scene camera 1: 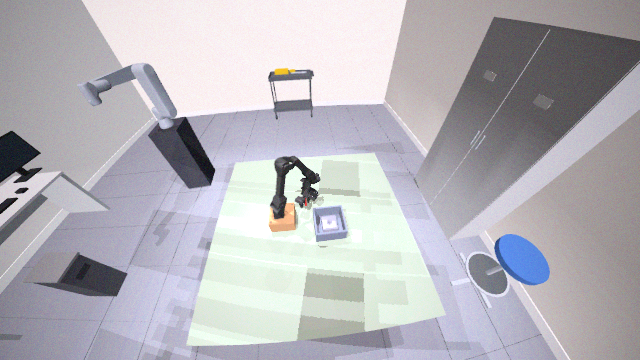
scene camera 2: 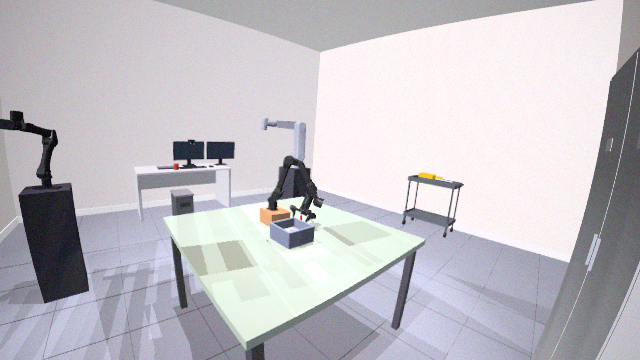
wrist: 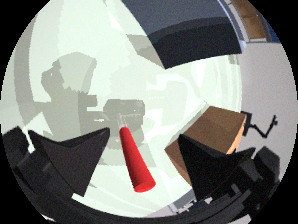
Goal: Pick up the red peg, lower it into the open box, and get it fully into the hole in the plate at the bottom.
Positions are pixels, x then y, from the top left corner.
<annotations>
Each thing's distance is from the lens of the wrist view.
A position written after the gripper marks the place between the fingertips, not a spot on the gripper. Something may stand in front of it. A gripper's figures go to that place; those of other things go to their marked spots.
gripper (wrist: 144, 135): 10 cm
red peg (wrist: 142, 181): 5 cm
</annotations>
